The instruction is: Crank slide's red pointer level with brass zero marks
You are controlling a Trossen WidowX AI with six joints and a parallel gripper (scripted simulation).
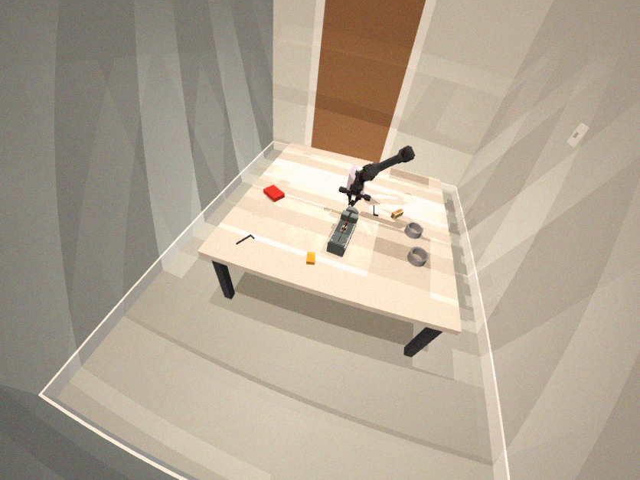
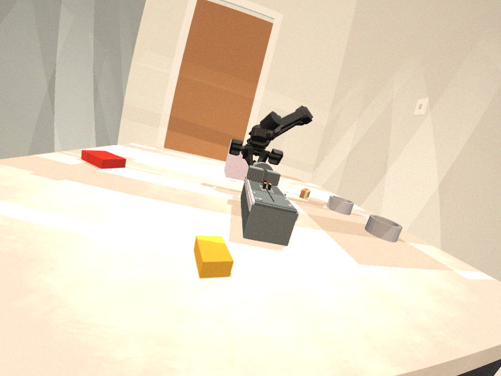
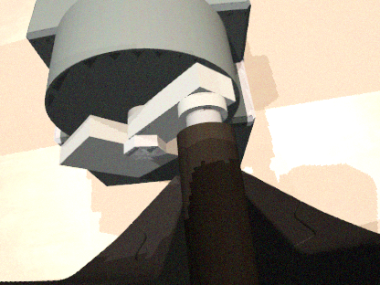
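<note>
Right now the red pointer is 130 mm ahead of my gripper tip and 10 mm below it. Round my gripper tip: dark brown crank handle (20 mm behind, 20 mm above); then yellow block (360 mm ahead, 130 mm to the right, 80 mm below); then tan block (140 mm behind, 300 mm to the left, 70 mm below).
</note>
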